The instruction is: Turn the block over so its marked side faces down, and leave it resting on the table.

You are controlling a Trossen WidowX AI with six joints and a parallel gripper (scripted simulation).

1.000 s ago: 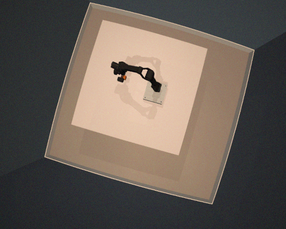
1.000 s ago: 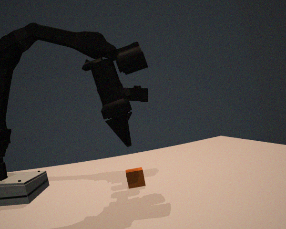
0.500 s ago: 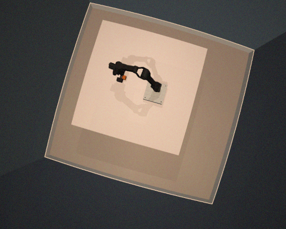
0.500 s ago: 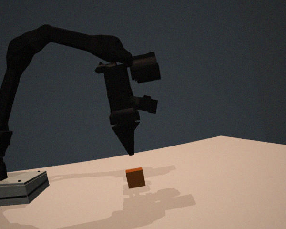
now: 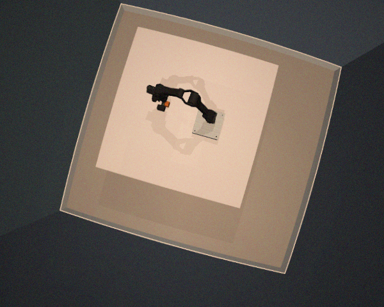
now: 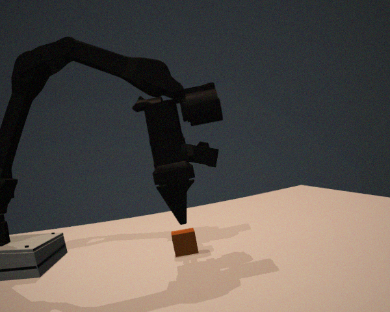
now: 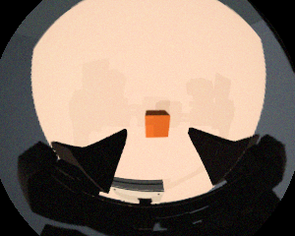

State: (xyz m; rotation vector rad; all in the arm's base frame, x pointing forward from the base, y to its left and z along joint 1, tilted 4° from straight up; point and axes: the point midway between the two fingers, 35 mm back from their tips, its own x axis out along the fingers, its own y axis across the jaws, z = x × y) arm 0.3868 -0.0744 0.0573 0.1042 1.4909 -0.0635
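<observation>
Now: the orange block 40 mm below my gripper tip and 10 mm behind it.
</observation>
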